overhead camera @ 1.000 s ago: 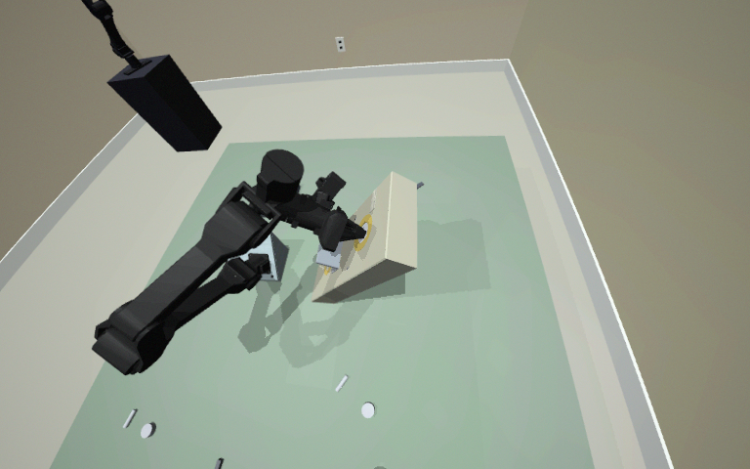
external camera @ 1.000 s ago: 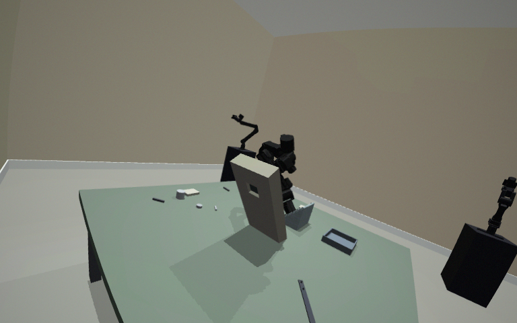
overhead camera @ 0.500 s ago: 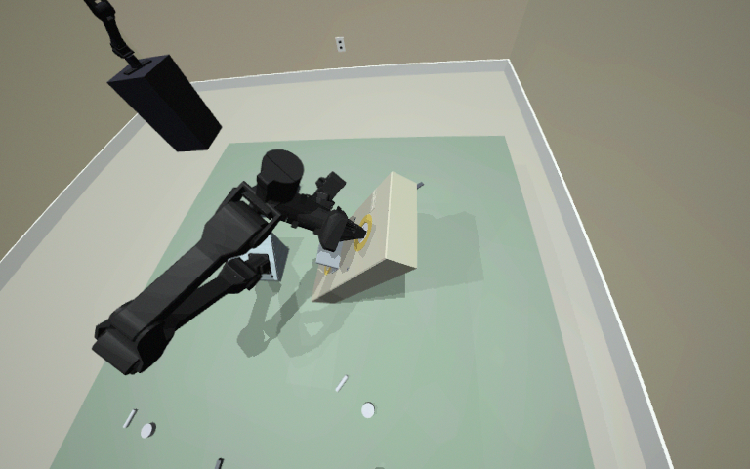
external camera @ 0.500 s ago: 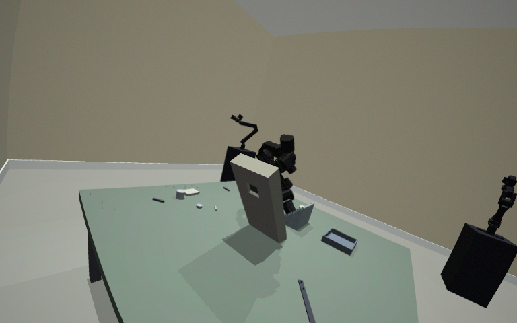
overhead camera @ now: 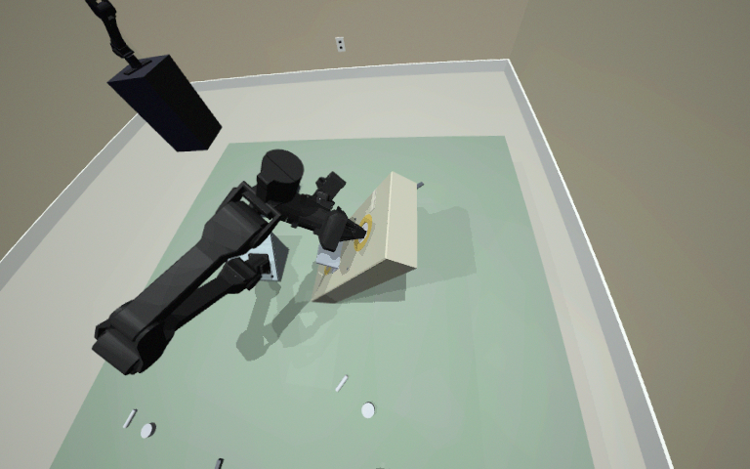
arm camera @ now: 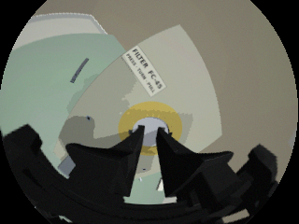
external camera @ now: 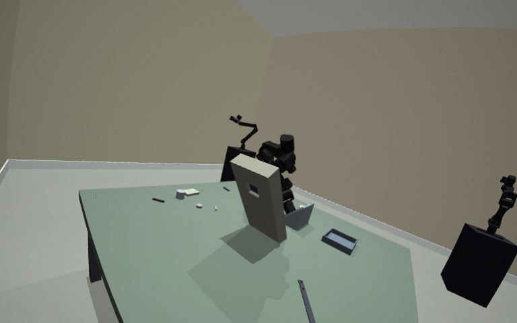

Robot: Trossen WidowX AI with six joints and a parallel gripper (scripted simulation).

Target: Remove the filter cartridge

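The beige service panel is 40 mm behind my gripper tip and 80 mm below it. Also, from my gripper tip: shallow grey tray 420 mm behind, 290 mm to the left, 250 mm below; round filter cartridge 10 mm ahead, 10 mm below.
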